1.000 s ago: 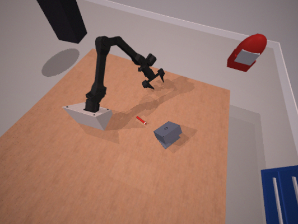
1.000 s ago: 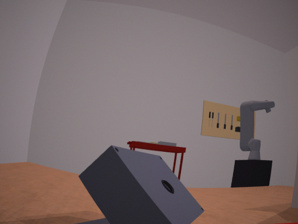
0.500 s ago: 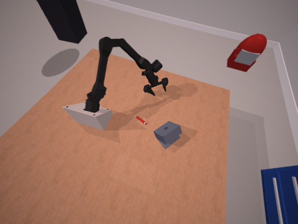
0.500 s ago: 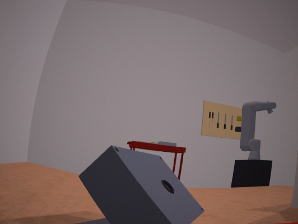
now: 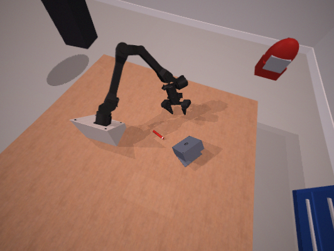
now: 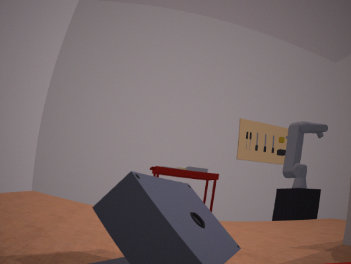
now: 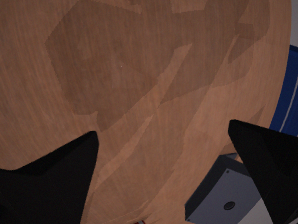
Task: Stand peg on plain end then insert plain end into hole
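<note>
Now: the red peg 170 mm to the right of my gripper tip, 80 mm behind it and 20 mm below it. Round my gripper tip: grey sloped panel (230 mm to the right, 80 mm ahead, 20 mm above).
</note>
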